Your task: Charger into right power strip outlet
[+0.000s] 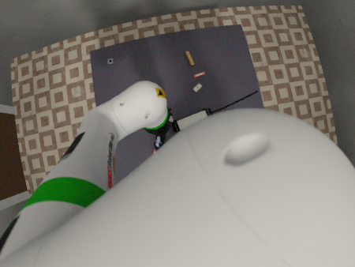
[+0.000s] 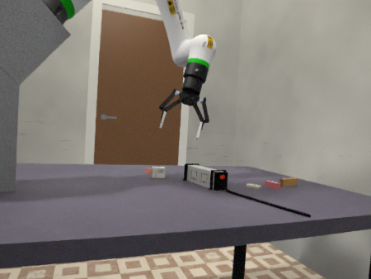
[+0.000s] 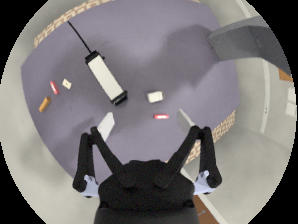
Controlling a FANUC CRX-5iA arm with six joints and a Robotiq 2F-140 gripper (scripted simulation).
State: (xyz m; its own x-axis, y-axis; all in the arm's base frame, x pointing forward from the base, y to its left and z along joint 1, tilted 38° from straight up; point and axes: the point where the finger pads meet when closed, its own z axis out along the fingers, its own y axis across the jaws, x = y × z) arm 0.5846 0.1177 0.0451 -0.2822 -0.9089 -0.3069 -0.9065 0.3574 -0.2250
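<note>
My gripper is now 160 mm above the charger, 80 mm past it and 10 mm to the left of it. From my hand the other things lie so: power strip 150 mm below, 130 mm to the right, 80 mm ahead; red switch 230 mm to the right, 140 mm below, 90 mm ahead.
</note>
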